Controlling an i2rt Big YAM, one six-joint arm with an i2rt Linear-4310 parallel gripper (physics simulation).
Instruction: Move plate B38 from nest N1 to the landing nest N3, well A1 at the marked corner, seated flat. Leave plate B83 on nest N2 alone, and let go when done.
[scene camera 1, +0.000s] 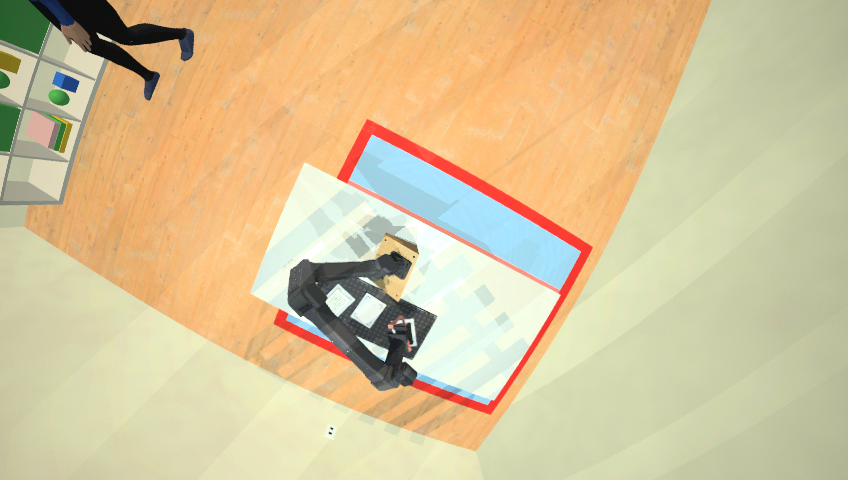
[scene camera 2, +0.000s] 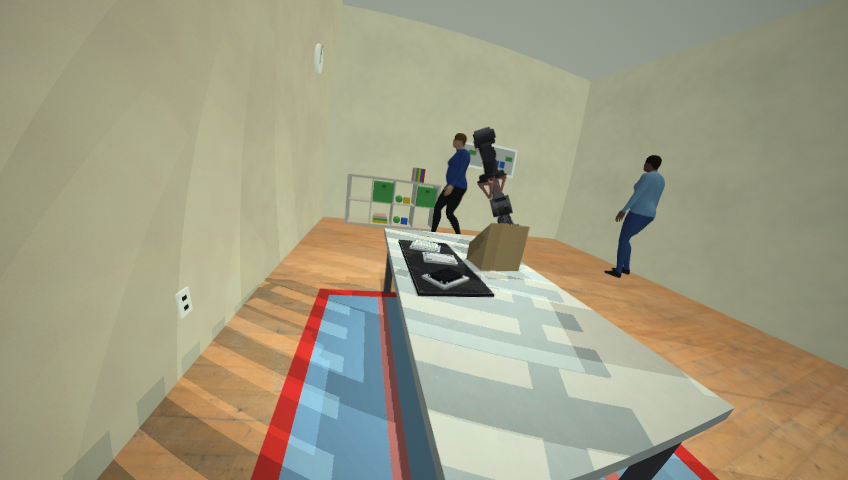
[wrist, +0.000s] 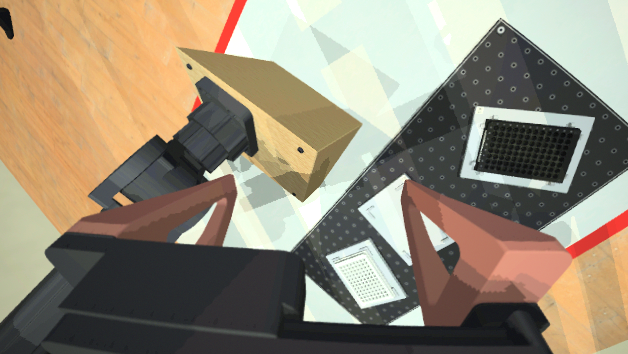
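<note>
My gripper (scene camera 1: 401, 335) (scene camera 2: 492, 187) (wrist: 317, 186) is open and empty, high above the pegboard. A black well plate (scene camera 2: 447, 274) (wrist: 527, 150) sits on a white nest (wrist: 469, 160) at one end; in scene camera 1 the gripper hides most of it. The middle white nest (scene camera 1: 368, 310) (scene camera 2: 439, 258) (wrist: 382, 210) shows no plate; the right finger covers part of it in the wrist view. A white well plate (scene camera 1: 339, 299) (scene camera 2: 424, 245) (wrist: 364, 280) sits on the nest at the other end. The plate and nest labels are too small to read.
The black pegboard (scene camera 2: 428, 287) (wrist: 505, 65) lies on the pale table (scene camera 1: 476, 297) (scene camera 2: 476, 386). Beside it stands the wooden block (scene camera 2: 499, 249) (wrist: 280, 100) that carries the arm's base. Two people (scene camera 2: 457, 172) (scene camera 2: 645, 190) stand on the floor beyond the table.
</note>
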